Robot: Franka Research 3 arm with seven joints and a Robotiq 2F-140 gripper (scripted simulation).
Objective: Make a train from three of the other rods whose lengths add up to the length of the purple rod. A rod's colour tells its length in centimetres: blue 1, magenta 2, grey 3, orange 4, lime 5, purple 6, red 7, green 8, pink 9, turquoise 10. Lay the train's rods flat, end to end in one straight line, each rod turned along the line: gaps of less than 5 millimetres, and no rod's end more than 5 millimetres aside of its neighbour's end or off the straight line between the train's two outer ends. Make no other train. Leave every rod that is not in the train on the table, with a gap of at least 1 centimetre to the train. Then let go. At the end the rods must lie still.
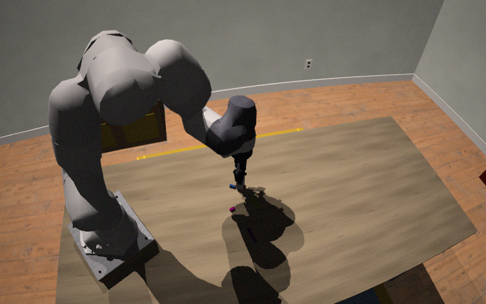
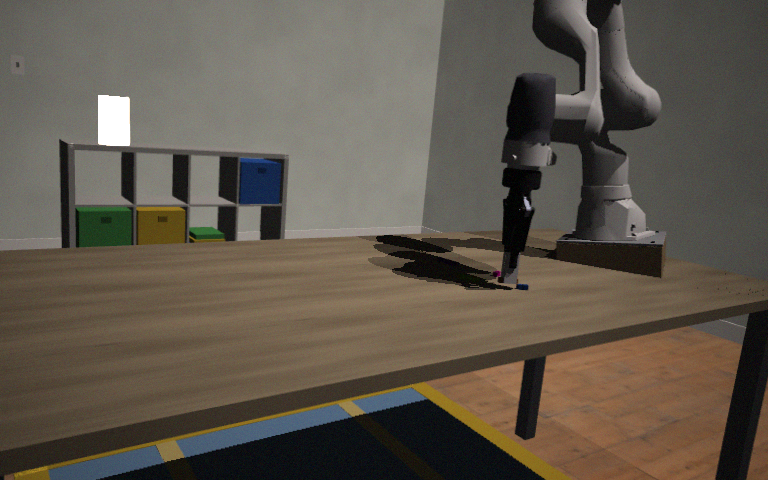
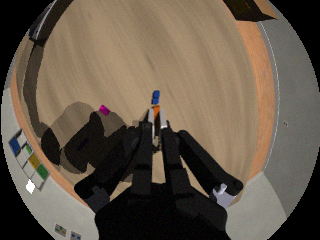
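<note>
The orange rod lies 3 cm below my hand. Round my hand: lime rod (3 cm ahead, 8 cm to the right, 4 cm below); then magenta rod (6 cm behind, 8 cm to the right, 4 cm below); then purple rod (3 cm behind, 21 cm to the right, 4 cm below).
</note>
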